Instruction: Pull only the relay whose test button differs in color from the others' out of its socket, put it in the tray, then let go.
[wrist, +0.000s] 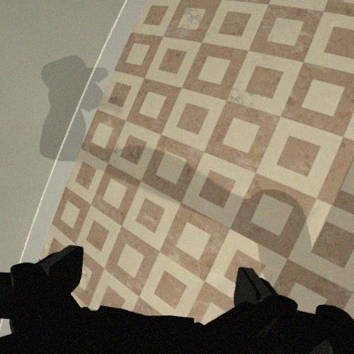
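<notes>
My gripper (158, 274) is open, its two black fingers wide apart at the bottom of the wrist view, with no object between them. The relays, their socket and the tray do not show in this view.
A floor (200, 115) of brown and cream square tiles fills the middle and right. A plain grey-green surface (30, 30) with a thin pale line along its edge lies at the left. Dark shadows of the arm fall across both.
</notes>
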